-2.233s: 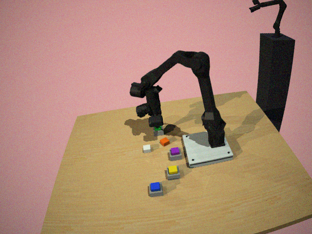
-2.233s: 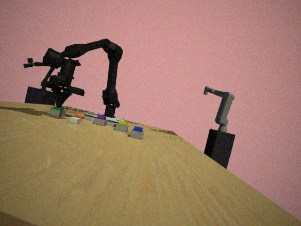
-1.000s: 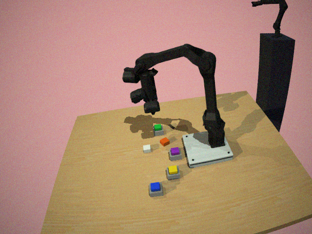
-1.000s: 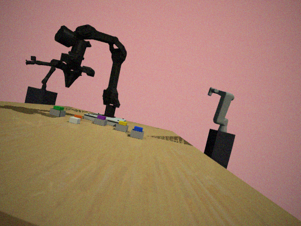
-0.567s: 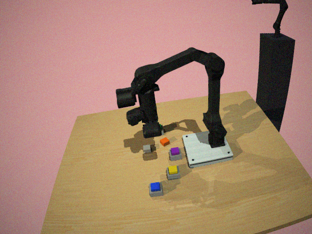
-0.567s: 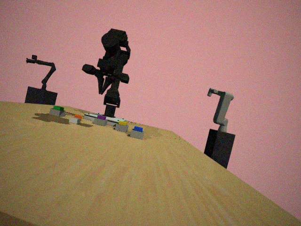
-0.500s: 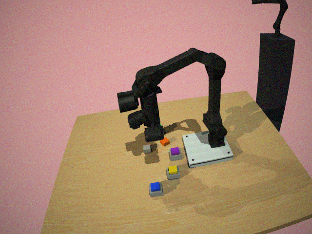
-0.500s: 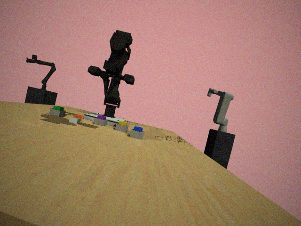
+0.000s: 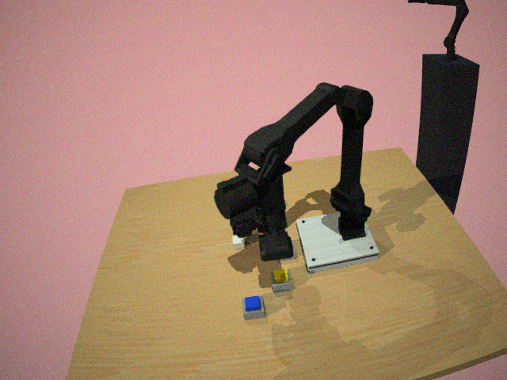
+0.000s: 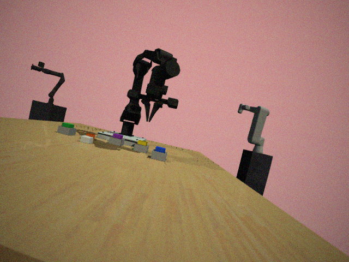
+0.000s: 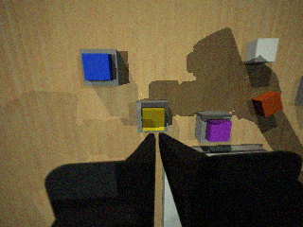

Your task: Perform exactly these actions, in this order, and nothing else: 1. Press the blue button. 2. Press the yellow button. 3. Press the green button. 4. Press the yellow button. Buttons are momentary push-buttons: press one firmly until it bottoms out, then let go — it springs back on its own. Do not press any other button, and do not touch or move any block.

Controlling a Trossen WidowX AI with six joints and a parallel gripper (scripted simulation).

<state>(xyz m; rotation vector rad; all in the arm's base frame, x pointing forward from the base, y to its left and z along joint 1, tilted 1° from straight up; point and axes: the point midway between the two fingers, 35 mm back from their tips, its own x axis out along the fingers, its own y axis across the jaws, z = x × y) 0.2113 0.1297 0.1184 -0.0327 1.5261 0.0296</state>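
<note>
The yellow button is 8 cm below my gripper tip and 1 cm behind it. The rest, counted from my gripper tip: grey block (17 cm to the right, 10 cm below, 10 cm ahead); then purple button (11 cm to the right, 8 cm below, 3 cm behind); then blue button (8 cm below, 7 cm to the left, 6 cm ahead).
</note>
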